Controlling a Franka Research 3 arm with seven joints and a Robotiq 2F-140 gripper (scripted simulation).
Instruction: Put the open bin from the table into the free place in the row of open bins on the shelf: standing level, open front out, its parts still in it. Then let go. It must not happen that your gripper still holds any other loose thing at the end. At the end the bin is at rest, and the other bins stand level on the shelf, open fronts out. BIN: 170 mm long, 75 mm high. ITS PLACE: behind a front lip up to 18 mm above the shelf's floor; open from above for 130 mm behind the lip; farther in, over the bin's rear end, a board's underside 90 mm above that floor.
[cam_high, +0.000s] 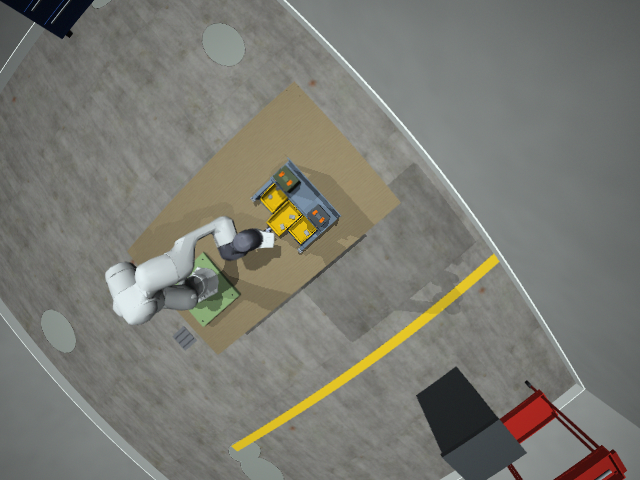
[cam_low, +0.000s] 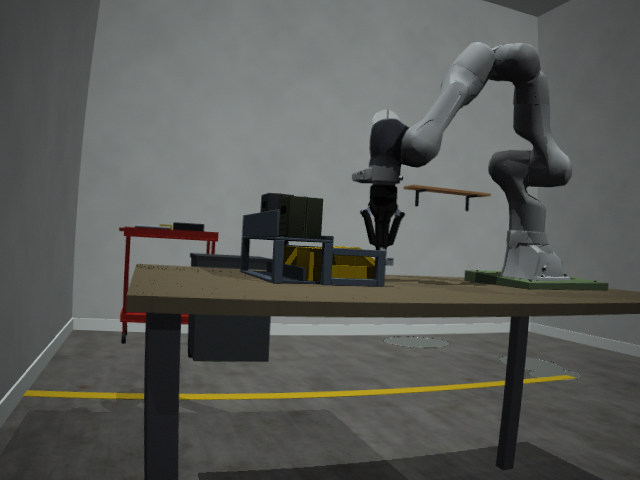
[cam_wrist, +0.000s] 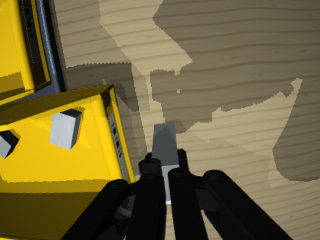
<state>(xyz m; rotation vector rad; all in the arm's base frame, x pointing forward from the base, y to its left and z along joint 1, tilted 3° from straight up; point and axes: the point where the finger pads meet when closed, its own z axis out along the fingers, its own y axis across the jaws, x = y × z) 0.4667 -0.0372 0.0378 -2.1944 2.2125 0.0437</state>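
The shelf lip is 8 cm ahead of my hand, 5 cm below it and 1 cm to the left of it. From my hand the other things lie so: shelf board (28 cm ahead, 4 cm above, 2 cm to the left).
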